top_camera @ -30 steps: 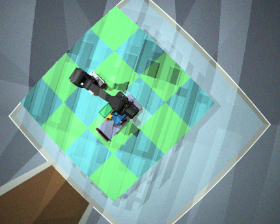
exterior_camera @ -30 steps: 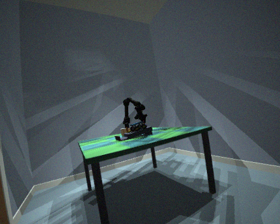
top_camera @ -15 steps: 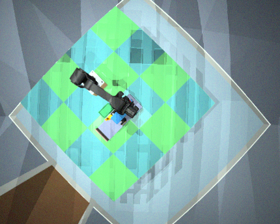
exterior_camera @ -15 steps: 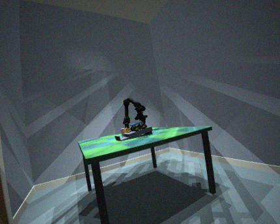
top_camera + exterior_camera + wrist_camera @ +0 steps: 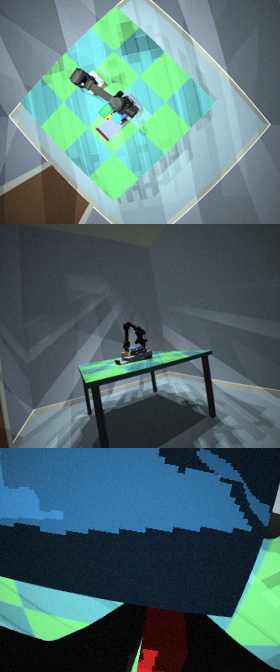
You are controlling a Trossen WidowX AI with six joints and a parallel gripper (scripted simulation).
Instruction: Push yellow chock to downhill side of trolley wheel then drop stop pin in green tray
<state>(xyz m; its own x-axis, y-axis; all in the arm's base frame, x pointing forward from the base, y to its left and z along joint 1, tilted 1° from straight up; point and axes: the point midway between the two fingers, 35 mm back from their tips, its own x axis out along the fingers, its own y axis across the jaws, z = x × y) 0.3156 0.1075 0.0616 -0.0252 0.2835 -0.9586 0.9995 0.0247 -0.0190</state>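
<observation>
My gripper tip is now 100 mm past the green tray, 210 mm to the left of it and 140 mm above it. From my gripper tip the other things lie so: blue trolley: 20 mm ahead, 110 mm to the right, 20 mm below; then stop pin: right at my gripper tip; then ramp: 20 mm ahead, 110 mm to the right, 90 mm below.
</observation>
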